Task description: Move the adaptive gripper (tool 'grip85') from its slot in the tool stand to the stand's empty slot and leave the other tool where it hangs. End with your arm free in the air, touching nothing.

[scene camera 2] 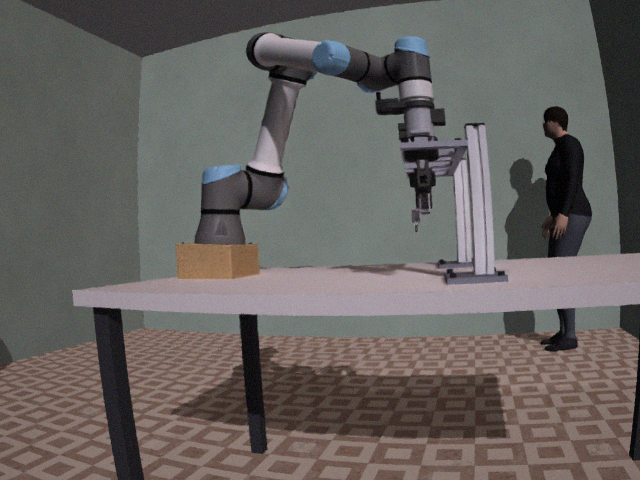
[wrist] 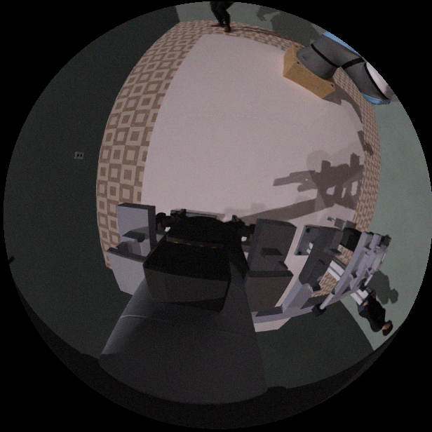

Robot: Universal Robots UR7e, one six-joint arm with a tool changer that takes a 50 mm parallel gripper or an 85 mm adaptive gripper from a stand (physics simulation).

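Places are measured from the arm's base along level axes (x ahead, y left, z up), in metres.
Pixels of known places: arm's base at its link origin: (scene camera 2: 219, 243).
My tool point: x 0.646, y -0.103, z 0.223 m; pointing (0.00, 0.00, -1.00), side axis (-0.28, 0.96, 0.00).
Observation:
Ahead of a thing's pixels: the offset from my tool point to its top centre. "spot": to the spot under its first point. Level surfaces: height alone.
The adaptive gripper (scene camera 2: 423, 210) (wrist: 207, 218) is on my wrist, pointing down, its fingers apart with nothing seen between them. It is at the tool stand (scene camera 2: 481, 201). In the wrist view a fork arm stands on its left (wrist: 136, 220) and another on its right (wrist: 274, 240), so it is between the two arms of an end slot. In the scene view its coupling is level with the stand's rack. Whether it rests on the fork is hidden. The other tool @[spot: 0.116 m back, 0.308 m left, 0.168 m down] (scene camera 2: 416, 215) (wrist: 352, 236) hangs further along the stand, overlapping my gripper in the scene view.
More slot arms (wrist: 314, 265) of the stand lie to the right in the wrist view. The stand's foot @[spot: 0.121 m ahead, 0.088 m right, 0.308 m down] (scene camera 2: 475, 277) is on the table @[0.319 m down] (scene camera 2: 310, 289). My arm's base is on a wooden block (scene camera 2: 206, 260) (wrist: 305, 77). A person (scene camera 2: 567, 175) (wrist: 374, 311) stands beyond the stand.

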